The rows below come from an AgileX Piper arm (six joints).
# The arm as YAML. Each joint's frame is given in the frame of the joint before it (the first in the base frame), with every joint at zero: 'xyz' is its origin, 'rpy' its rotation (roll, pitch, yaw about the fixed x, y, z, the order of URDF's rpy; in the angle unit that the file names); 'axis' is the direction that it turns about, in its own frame. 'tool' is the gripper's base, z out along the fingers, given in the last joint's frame.
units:
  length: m
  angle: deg
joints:
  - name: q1
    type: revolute
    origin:
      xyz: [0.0, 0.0, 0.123]
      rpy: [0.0, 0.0, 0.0]
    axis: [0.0, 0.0, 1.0]
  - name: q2
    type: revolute
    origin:
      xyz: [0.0, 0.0, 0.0]
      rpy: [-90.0, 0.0, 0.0]
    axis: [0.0, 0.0, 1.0]
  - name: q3
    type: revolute
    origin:
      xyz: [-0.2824, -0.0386, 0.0]
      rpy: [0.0, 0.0, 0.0]
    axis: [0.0, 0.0, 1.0]
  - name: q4
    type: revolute
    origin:
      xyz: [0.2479, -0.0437, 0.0]
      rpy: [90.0, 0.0, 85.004]
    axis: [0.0, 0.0, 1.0]
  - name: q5
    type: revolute
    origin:
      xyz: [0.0, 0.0, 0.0]
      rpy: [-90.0, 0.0, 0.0]
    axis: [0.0, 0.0, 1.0]
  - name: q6
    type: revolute
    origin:
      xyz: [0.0, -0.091, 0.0]
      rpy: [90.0, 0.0, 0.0]
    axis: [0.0, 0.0, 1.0]
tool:
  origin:
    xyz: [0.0, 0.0, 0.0]
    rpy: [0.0, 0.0, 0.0]
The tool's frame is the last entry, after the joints.
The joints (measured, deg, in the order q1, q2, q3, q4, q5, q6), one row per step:
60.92 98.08 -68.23 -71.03 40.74 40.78
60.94 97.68 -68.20 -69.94 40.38 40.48
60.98 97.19 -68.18 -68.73 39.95 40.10
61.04 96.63 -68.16 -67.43 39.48 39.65
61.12 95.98 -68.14 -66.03 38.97 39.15
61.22 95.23 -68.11 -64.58 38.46 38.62
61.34 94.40 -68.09 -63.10 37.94 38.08
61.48 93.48 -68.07 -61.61 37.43 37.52
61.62 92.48 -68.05 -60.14 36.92 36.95
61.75 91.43 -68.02 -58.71 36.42 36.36
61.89 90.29 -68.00 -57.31 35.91 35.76
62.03 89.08 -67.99 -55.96 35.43 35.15
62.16 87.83 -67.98 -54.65 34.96 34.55
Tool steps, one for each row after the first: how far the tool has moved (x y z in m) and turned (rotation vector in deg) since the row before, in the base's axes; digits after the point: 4 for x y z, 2 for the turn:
-0.0013 -0.0005 0.0014 0.73 0.68 0.03
-0.0016 -0.0005 0.0020 0.85 0.72 0.11
-0.0019 -0.0005 0.0024 0.92 0.74 0.17
-0.0022 -0.0006 0.0029 1.04 0.76 0.23
-0.0025 -0.0008 0.0034 1.13 0.74 0.26
-0.0027 -0.0009 0.0040 1.23 0.70 0.30
-0.0030 -0.0011 0.0046 1.30 0.65 0.34
-0.0031 -0.0013 0.0051 1.37 0.58 0.37
-0.0032 -0.0016 0.0054 1.38 0.51 0.40
-0.0034 -0.0018 0.0060 1.46 0.42 0.45
-0.0035 -0.0022 0.0065 1.50 0.33 0.47
-0.0035 -0.0024 0.0067 1.52 0.26 0.47

